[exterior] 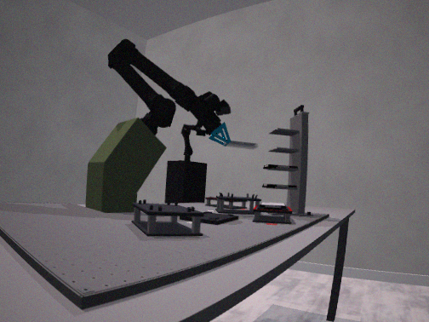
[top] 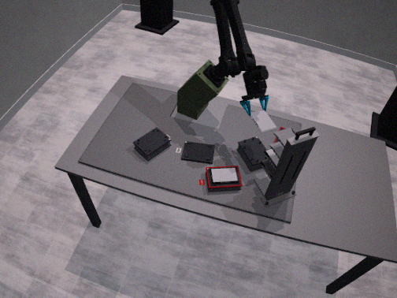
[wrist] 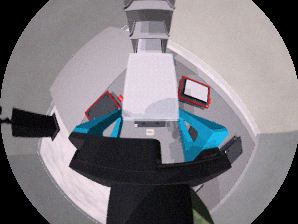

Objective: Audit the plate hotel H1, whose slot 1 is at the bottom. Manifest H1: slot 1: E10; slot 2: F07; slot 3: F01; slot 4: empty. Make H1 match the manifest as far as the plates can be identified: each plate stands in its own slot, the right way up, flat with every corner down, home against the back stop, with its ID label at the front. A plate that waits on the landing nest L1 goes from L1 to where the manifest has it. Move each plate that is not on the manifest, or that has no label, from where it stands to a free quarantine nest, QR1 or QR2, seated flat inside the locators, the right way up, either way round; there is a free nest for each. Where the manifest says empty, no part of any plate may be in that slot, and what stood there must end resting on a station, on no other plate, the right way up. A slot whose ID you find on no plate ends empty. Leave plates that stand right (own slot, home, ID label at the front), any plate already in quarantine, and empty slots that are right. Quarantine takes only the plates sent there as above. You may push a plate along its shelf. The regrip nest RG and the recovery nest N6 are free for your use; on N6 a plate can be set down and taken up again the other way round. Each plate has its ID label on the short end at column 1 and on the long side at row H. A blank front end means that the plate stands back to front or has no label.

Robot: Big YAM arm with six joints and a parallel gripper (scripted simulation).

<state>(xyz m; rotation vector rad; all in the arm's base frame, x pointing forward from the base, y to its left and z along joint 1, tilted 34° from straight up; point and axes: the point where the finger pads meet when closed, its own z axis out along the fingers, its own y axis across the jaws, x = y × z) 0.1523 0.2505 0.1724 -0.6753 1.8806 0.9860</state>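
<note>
The white-topped plate is 4 cm ahead of my hand, 4 cm to the left of it and 1 cm below it. From my hand the other things lie so: plate hotel H1: 20 cm ahead, 24 cm to the left, 7 cm below; red-framed nest: 14 cm behind, 18 cm to the left, 24 cm below.
</note>
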